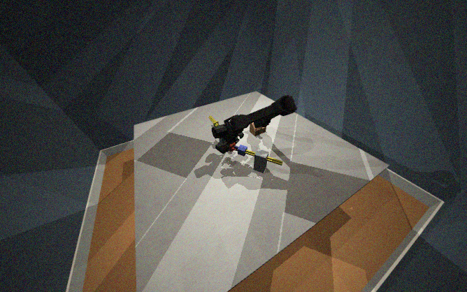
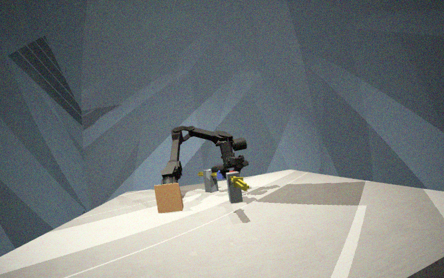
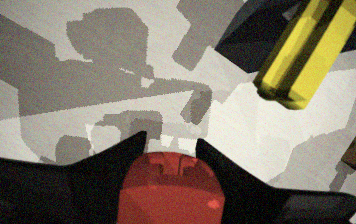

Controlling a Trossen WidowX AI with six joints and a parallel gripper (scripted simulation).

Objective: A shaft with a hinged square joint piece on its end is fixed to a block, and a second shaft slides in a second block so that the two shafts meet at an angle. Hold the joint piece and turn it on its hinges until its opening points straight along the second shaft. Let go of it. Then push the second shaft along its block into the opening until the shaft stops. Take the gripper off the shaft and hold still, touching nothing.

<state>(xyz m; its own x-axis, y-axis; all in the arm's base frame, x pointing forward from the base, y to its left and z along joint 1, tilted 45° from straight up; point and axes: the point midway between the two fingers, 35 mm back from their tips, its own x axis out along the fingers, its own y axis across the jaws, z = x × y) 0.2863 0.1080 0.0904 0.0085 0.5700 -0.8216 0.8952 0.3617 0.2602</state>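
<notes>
Now: the red joint piece 4 cm above my gripper tip, 2 cm to the left of it and 1 cm behind it.
</notes>
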